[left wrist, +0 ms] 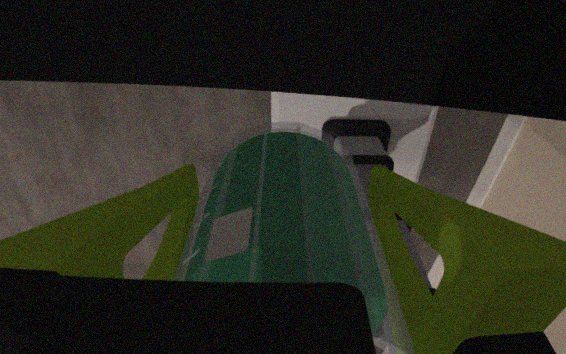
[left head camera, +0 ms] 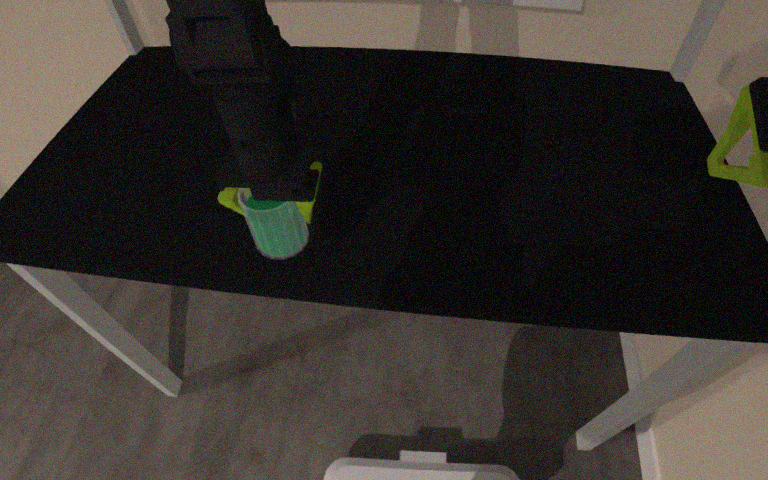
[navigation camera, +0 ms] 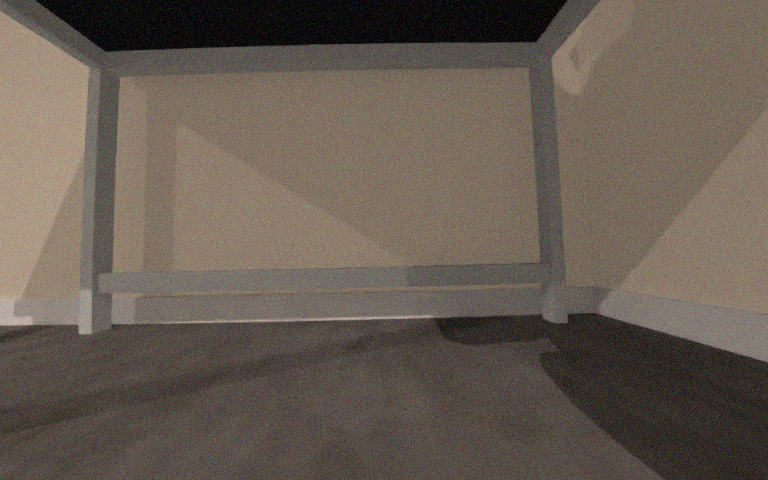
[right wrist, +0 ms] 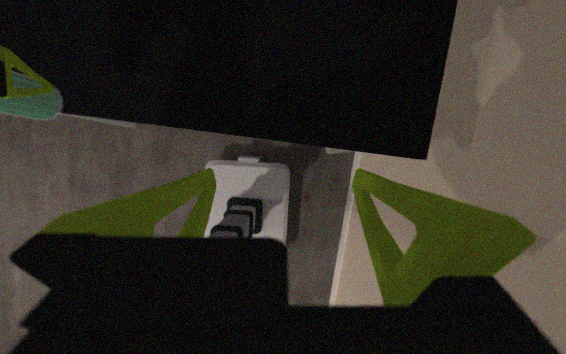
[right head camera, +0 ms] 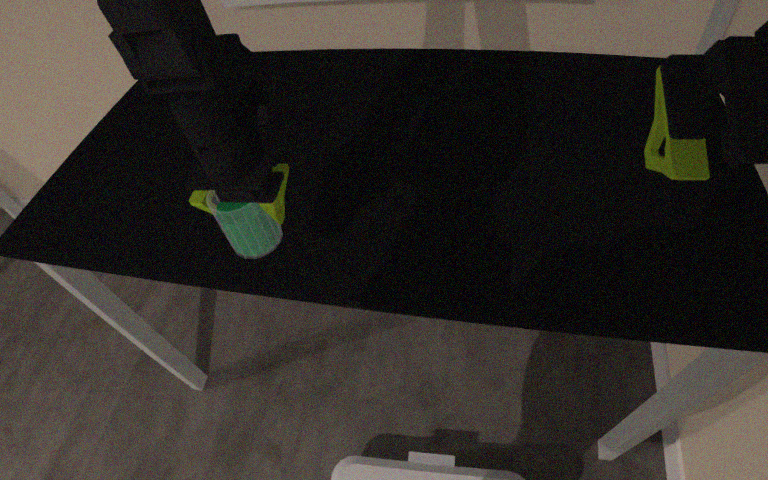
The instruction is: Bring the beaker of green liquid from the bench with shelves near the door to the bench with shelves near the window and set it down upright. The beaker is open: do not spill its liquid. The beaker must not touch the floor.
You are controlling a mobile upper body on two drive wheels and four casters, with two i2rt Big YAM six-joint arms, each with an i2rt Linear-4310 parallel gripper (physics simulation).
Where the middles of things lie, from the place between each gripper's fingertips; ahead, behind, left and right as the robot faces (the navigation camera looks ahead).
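Here is the beaker of green liquid [left head camera: 279, 231], which I see 20 mm behind my left hand and 30 mm above it.
My right hand, for its part, is 450 mm to the right of the beaker of green liquid, 90 mm short of it and 180 mm above it.
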